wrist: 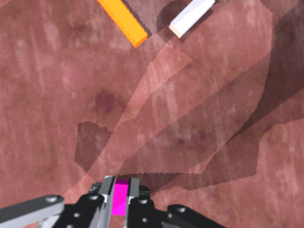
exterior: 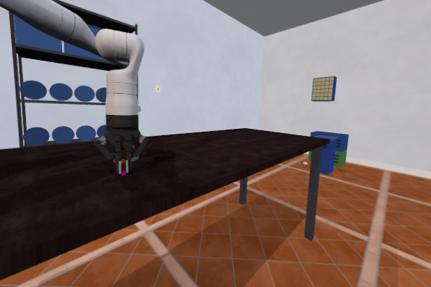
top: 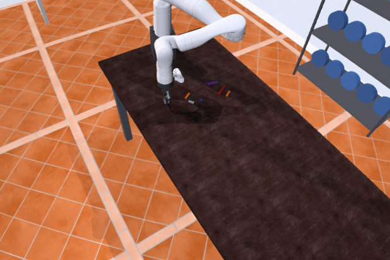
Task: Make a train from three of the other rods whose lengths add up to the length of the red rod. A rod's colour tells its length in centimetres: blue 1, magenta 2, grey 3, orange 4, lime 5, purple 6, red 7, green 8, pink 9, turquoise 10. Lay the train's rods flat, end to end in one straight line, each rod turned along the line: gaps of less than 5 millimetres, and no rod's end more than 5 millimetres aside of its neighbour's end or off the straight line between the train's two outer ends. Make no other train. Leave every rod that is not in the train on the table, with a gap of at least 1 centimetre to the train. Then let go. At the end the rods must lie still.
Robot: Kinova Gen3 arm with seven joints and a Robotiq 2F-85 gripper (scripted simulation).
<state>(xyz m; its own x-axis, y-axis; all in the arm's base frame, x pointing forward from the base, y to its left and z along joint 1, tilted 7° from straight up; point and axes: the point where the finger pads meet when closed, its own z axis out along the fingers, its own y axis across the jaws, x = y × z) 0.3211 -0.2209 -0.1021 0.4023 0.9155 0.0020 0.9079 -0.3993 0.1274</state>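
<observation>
Right now the blue rod is 14 cm to the left of my hand, 11 cm ahead of it and 2 cm below it. From my hand the other things lie so: purple rod 28 cm to the left, 5 cm ahead, 2 cm below; then grey rod 10 cm to the left, 8 cm ahead, 2 cm below; then magenta rod 2 cm below.
</observation>
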